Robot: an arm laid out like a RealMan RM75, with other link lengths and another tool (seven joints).
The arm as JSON. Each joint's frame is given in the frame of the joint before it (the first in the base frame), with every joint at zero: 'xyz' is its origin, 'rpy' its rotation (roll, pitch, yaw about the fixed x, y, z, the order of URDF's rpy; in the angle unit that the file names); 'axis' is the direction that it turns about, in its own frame. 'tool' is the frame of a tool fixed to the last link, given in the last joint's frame.
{
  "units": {
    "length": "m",
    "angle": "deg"
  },
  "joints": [
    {
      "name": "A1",
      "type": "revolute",
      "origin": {
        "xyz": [
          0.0,
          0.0,
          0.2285
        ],
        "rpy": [
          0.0,
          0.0,
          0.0
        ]
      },
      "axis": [
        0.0,
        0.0,
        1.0
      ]
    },
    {
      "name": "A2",
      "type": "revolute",
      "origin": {
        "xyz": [
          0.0,
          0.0,
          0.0
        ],
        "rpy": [
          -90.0,
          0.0,
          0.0
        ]
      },
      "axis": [
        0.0,
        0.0,
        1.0
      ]
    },
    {
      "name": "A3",
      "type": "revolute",
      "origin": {
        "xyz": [
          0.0,
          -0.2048,
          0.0
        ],
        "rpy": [
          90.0,
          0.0,
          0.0
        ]
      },
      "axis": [
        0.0,
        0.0,
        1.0
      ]
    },
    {
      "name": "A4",
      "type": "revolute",
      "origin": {
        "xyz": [
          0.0,
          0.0,
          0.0
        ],
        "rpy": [
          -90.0,
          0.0,
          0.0
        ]
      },
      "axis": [
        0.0,
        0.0,
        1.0
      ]
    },
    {
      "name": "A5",
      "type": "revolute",
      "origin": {
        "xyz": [
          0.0,
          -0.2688,
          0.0
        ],
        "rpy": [
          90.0,
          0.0,
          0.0
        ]
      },
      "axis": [
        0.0,
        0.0,
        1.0
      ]
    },
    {
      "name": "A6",
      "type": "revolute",
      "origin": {
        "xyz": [
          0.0,
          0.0,
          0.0
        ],
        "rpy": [
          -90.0,
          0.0,
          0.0
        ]
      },
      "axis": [
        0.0,
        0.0,
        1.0
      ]
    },
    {
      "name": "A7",
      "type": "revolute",
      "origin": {
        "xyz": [
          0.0,
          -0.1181,
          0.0
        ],
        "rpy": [
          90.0,
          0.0,
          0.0
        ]
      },
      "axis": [
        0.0,
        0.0,
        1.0
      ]
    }
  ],
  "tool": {
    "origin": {
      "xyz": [
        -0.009,
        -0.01,
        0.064
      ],
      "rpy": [
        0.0,
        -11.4,
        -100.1
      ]
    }
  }
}
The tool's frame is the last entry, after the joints.
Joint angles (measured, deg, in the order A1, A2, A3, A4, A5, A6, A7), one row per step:
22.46, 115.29, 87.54, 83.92, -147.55, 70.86, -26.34
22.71, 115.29, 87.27, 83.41, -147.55, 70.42, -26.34
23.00, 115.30, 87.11, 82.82, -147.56, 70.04, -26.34
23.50, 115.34, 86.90, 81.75, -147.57, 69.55, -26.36
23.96, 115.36, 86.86, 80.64, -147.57, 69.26, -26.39
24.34, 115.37, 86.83, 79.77, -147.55, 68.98, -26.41
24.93, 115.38, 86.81, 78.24, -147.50, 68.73, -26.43
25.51, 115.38, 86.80, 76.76, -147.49, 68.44, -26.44
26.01, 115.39, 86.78, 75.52, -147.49, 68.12, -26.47
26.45, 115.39, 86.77, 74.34, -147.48, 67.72, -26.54
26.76, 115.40, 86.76, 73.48, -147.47, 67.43, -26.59
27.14, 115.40, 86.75, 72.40, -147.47, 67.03, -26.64
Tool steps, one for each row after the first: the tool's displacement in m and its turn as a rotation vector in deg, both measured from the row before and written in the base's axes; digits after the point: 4 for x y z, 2 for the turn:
0.0001, 0.0007, -0.0022, -0.07, -0.06, 0.14
0.0006, 0.0008, -0.0019, -0.06, -0.06, 0.03
0.0016, 0.0011, -0.0033, -0.21, -0.14, -0.10
0.0028, 0.0008, -0.0025, -0.24, -0.17, -0.34
0.0019, 0.0008, -0.0019, -0.14, -0.10, -0.23
0.0044, 0.0005, -0.0034, -0.41, -0.23, -0.64
0.0043, 0.0006, -0.0030, -0.32, -0.26, -0.59
0.0033, 0.0007, -0.0025, -0.23, -0.21, -0.41
0.0033, 0.0008, -0.0022, -0.15, -0.19, -0.35
0.0025, 0.0005, -0.0017, -0.12, -0.13, -0.26
0.0032, 0.0007, -0.0019, -0.10, -0.17, -0.33

